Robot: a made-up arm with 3 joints. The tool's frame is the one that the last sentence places.
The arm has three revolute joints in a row. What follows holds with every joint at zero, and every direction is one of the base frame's.
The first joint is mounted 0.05 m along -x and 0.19 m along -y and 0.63 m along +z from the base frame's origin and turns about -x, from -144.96 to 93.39 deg.
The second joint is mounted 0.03 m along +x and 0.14 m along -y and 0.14 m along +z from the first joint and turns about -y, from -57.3 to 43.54 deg.
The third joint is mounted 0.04 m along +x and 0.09 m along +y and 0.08 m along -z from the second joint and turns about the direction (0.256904, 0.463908, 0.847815), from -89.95 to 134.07 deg.
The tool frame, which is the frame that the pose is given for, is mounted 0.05 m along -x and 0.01 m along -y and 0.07 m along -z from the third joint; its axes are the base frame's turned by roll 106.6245, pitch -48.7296 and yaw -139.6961 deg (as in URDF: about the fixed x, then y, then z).
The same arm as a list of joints. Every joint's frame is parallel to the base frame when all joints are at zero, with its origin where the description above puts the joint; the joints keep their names.
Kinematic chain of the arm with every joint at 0, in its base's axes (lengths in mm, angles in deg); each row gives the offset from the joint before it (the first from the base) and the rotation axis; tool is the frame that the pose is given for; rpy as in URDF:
joint 1: xyz -50 -190 630 axis -x
joint 2: xyz 30 -140 140 axis -y
joint 3: xyz 40 90 -80 axis 0.256904 0.463908 0.847815
tool: xyz -50 -10 -70 rpy 106.62 -48.73 -139.7
Joint limits (deg, base to tool): -144.96..93.39 -57.3..43.54 -89.95..134.07

